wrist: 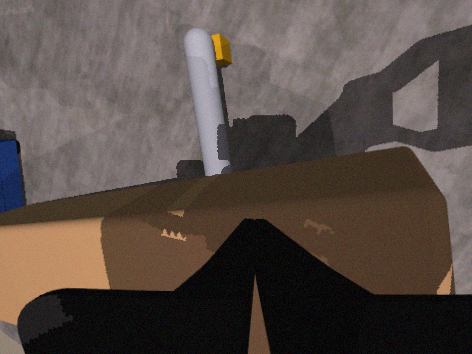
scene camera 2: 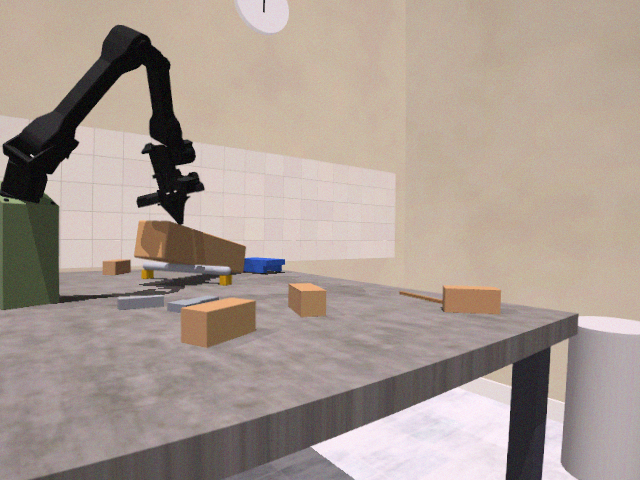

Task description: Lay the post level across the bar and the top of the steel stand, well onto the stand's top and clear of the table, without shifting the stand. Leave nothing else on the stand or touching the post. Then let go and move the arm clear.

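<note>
The post, a large orange-brown block (scene camera 2: 209,250) (wrist: 145,260), lies across the pale grey bar (scene camera 2: 212,269) (wrist: 201,95), which sits low on yellow feet. In the scene view the post looks tilted, with its left end raised and its right end lower, close to the table. My gripper (scene camera 2: 180,222) (wrist: 253,229) is shut and empty, its tips at or just above the post's upper side; whether they touch cannot be told. I cannot make out the steel stand for certain; the post may hide it.
A blue object (scene camera 2: 264,265) (wrist: 10,172) is beyond the post's low end. Two flat grey pieces (scene camera 2: 140,302) (scene camera 2: 193,303) lie in front of the bar. Small orange-brown blocks (scene camera 2: 218,322) (scene camera 2: 307,299) (scene camera 2: 471,299) (scene camera 2: 116,267) and a thin brown stick (scene camera 2: 421,296) lie on the table (scene camera 2: 330,361).
</note>
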